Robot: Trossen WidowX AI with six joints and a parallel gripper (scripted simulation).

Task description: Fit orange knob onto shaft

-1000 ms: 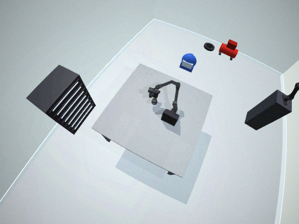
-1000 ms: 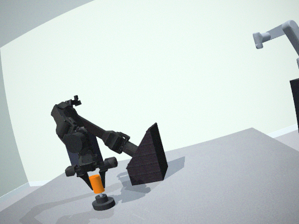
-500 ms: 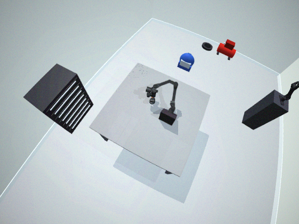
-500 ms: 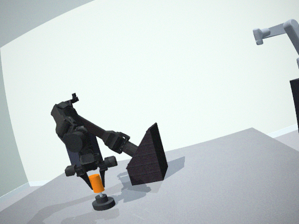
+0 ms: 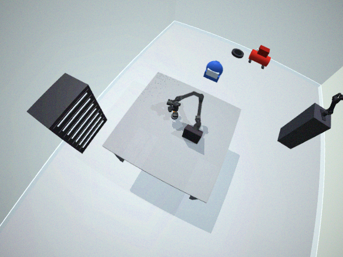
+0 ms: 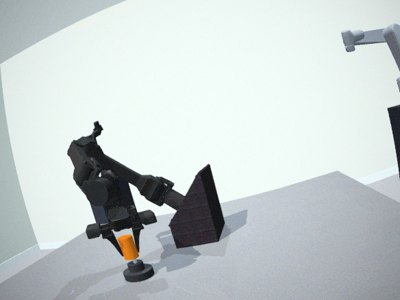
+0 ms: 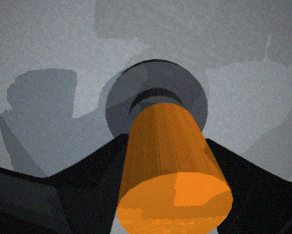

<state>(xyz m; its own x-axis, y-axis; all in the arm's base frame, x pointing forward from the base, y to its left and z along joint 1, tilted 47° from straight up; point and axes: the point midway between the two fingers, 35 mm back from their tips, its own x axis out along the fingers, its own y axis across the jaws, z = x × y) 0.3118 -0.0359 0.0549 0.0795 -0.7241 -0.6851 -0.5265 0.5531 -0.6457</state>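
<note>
My gripper tip is 30 mm below the orange knob. From my gripper tip the other things lie so: dark round pedestal 40 mm below.
</note>
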